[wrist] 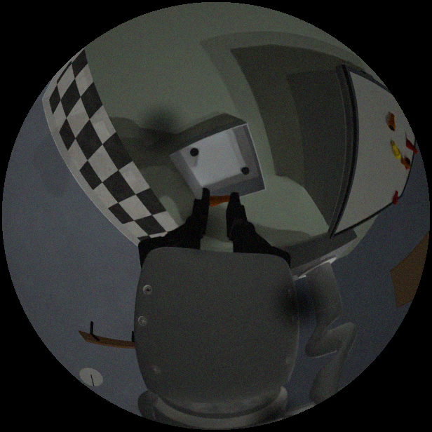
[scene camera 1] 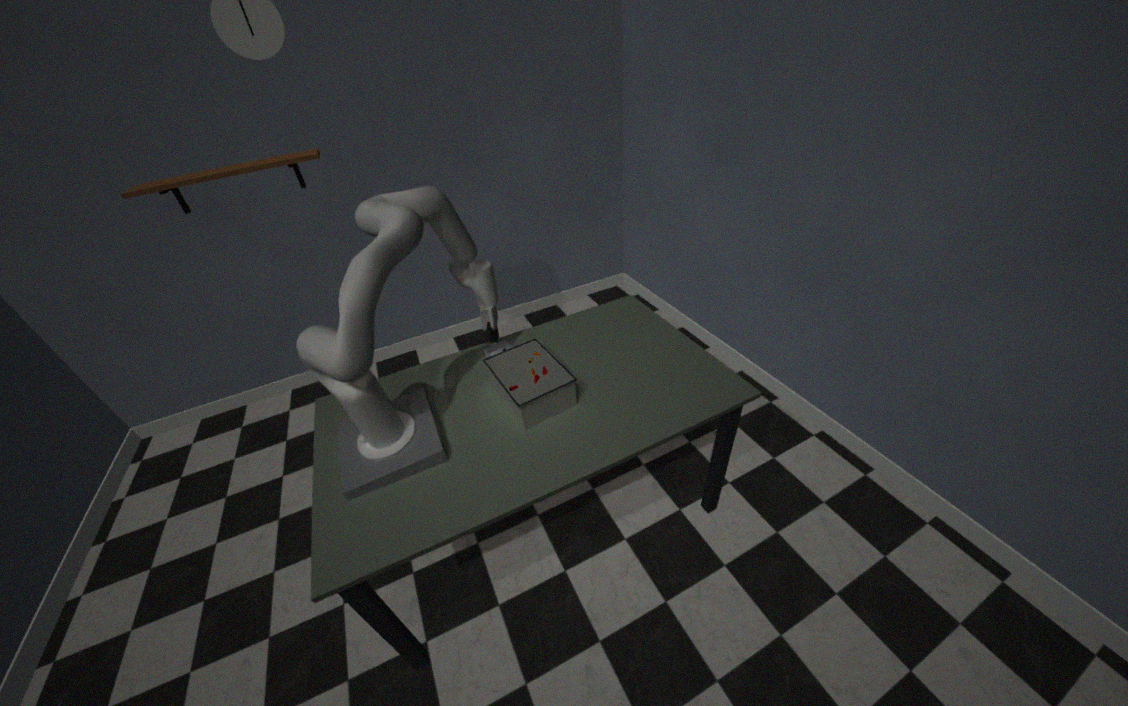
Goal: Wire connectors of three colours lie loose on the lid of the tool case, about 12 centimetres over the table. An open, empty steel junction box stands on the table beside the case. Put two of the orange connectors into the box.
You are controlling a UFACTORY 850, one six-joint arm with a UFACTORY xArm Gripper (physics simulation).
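Note:
My gripper (scene camera 1: 491, 336) (wrist: 218, 200) is shut on an orange connector (wrist: 218, 201), which lies crosswise between the fingertips. The fingertips are above the near edge of the steel junction box (wrist: 217, 162) in the wrist view; their exact height over it is hard to tell. The box is open and shows a bare inside with two dark round spots. On the tool case lid (scene camera 1: 509, 364) (wrist: 367, 130) lie an orange connector (wrist: 391, 121), a yellow connector (wrist: 396, 150), another orange connector (wrist: 404, 164) and several red connectors (scene camera 1: 513, 387) (wrist: 395, 197).
The tool case (scene camera 1: 550, 406) stands right beside the box, its lid higher than the box rim. The green table (scene camera 1: 632, 366) has its far edge close behind the box. The arm's base plate (scene camera 1: 395, 466) is at the left of the table in the scene view.

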